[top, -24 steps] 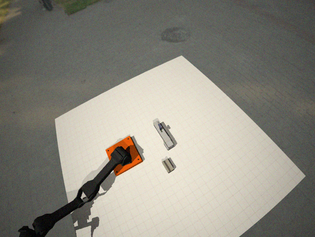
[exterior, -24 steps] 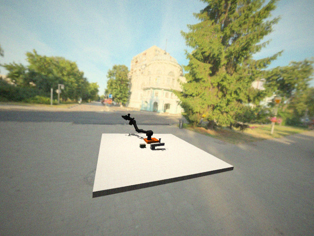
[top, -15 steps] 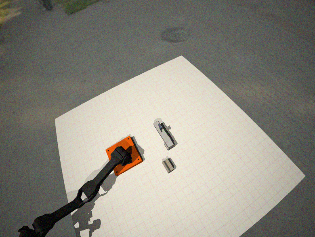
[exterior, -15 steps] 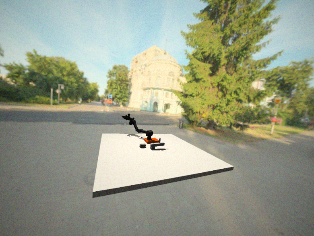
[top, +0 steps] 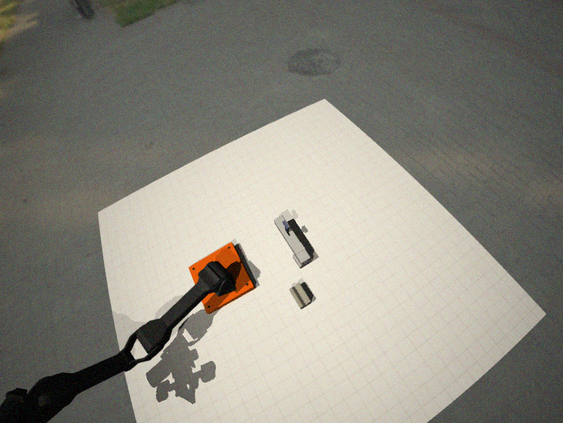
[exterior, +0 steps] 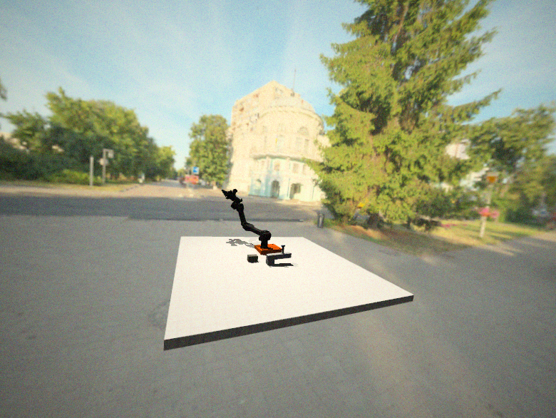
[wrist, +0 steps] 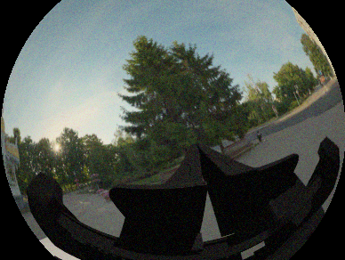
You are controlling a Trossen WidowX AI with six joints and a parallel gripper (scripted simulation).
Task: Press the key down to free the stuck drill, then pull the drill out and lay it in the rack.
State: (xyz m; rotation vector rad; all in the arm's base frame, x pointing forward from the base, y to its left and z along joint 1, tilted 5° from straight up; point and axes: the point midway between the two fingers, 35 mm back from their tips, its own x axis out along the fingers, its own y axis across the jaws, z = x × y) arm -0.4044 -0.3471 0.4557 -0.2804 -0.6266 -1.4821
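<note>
The thin upright pin lies 690 mm ahead of my gripper tip, 500 mm to the left of it and 360 mm below it. From my gripper tip the other things lie so: long grey block: 700 mm ahead, 470 mm to the left, 410 mm below; olive drill: 700 mm ahead, 450 mm to the left, 400 mm below; grey grooved rack: 660 mm ahead, 290 mm to the left, 440 mm below.
</note>
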